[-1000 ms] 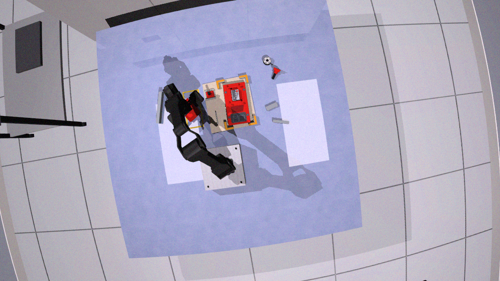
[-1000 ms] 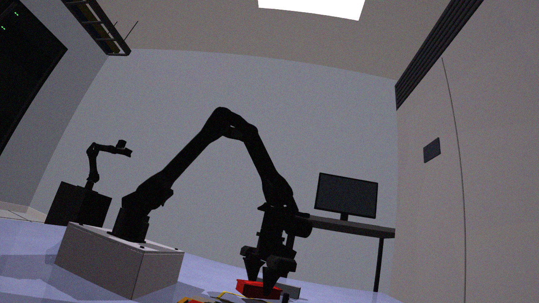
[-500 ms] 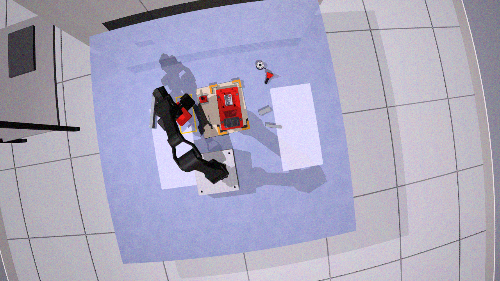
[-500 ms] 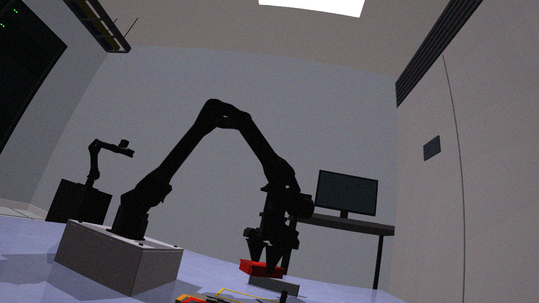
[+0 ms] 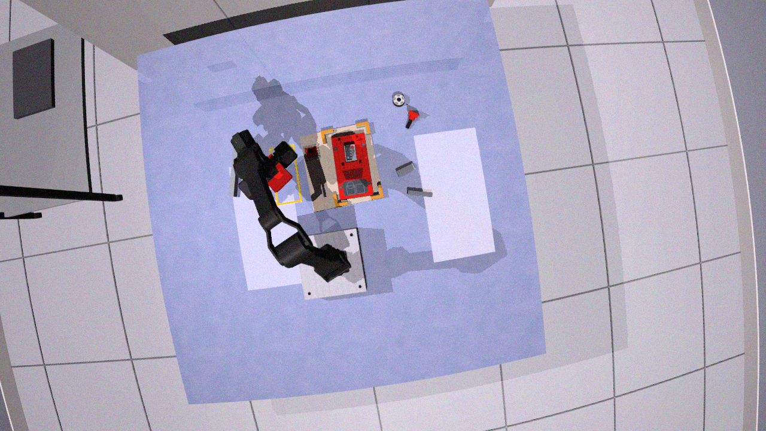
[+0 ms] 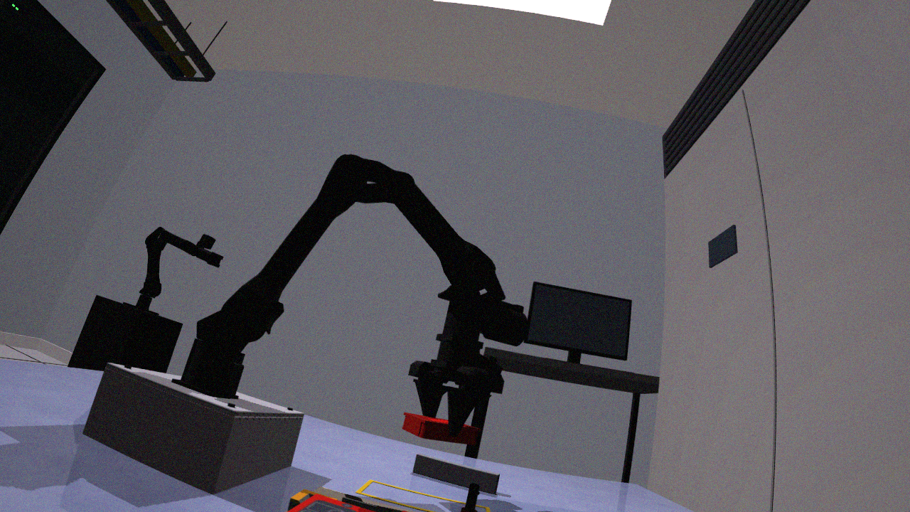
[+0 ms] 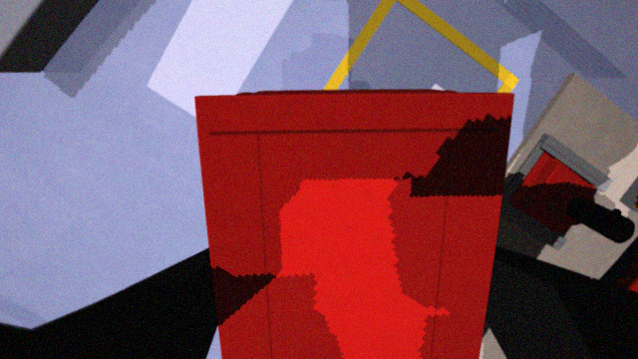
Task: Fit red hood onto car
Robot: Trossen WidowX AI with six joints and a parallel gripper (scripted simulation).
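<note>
The engine block is 230 mm to the right of my gripper tip, 80 mm below it and 30 mm ahead of it. From my gripper tip the other things lie so: wheel 420 mm to the right, 180 mm ahead, 100 mm below; then red hood 10 mm above.
</note>
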